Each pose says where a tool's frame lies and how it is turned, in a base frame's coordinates. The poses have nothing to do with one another.
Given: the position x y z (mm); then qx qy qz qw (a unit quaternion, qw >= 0).
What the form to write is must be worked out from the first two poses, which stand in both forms.
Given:
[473 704 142 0.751 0.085 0.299 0.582]
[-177 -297 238 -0.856 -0.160 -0.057 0.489]
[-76 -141 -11 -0.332 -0.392 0.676 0.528]
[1 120 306 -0.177 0.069 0.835 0.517]
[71 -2 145 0.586 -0.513 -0.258 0.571]
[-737 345 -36 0.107 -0.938 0.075 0.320]
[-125 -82 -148 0.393 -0.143 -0.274 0.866]
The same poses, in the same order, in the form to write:
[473 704 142 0.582 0.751 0.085 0.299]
[-177 -297 238 0.489 -0.856 -0.160 -0.057]
[-76 -141 -11 0.528 -0.332 -0.392 0.676]
[1 120 306 0.517 -0.177 0.069 0.835]
[71 -2 145 0.571 0.586 -0.513 -0.258]
[-737 345 -36 0.320 0.107 -0.938 0.075]
[-125 -82 -148 0.866 0.393 -0.143 -0.274]

